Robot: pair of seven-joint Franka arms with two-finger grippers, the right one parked.
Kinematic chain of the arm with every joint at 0, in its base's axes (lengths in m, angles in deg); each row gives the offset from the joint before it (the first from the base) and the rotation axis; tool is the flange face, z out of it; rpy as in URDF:
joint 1: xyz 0 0 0.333 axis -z
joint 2: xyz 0 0 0 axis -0.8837 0.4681 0
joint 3: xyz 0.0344 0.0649 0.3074 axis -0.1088 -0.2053 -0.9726
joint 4: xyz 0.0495 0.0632 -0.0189 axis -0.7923 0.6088 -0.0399
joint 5: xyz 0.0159 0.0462 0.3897 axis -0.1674 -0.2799 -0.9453
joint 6: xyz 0 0 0 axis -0.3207 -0.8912 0.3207
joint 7: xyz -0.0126 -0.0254 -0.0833 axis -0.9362 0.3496 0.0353
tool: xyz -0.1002 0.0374 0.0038 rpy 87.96 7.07 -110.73
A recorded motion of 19 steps. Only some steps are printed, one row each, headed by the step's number.
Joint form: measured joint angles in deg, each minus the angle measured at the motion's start. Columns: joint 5, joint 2, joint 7, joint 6, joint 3, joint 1, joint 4.
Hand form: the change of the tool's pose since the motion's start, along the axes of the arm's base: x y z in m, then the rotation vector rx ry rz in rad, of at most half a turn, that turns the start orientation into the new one. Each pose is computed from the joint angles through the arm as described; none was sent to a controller.
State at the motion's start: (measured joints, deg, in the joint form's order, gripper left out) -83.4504 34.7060 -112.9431 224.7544 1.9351 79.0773 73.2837
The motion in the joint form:
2: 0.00 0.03 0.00 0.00 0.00 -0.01 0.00
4: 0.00 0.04 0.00 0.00 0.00 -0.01 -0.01
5: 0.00 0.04 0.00 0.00 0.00 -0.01 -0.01
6: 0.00 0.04 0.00 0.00 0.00 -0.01 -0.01
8: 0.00 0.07 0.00 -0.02 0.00 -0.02 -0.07
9: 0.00 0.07 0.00 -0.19 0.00 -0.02 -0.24
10: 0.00 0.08 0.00 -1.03 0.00 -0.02 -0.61
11: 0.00 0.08 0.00 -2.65 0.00 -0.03 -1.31
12: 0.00 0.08 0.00 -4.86 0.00 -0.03 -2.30
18: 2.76 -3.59 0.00 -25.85 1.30 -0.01 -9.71
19: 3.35 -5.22 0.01 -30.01 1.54 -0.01 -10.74
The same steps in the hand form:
2: 0.0000 0.0001 -0.0004 0.0002 0.0005 0.0002
4: 0.0000 0.0001 -0.0004 0.0001 0.0005 0.0002
5: 0.0000 0.0001 -0.0004 0.0001 0.0005 0.0002
6: 0.0000 0.0001 -0.0004 0.0001 0.0005 0.0002
8: 0.0003 0.0002 -0.0004 0.0000 0.0004 0.0005
9: 0.0008 0.0003 0.0007 0.0003 0.0002 0.0010
10: 0.0013 0.0007 0.0019 0.0053 0.0071 0.0020
11: 0.0023 0.0017 0.0046 0.0149 0.0204 0.0041
12: 0.0036 0.0029 0.0086 0.0277 0.0379 0.0070
18: -0.0033 0.0035 0.0840 0.0865 0.2042 0.0288
19: -0.0083 0.0044 0.1076 0.0953 0.2299 0.0298

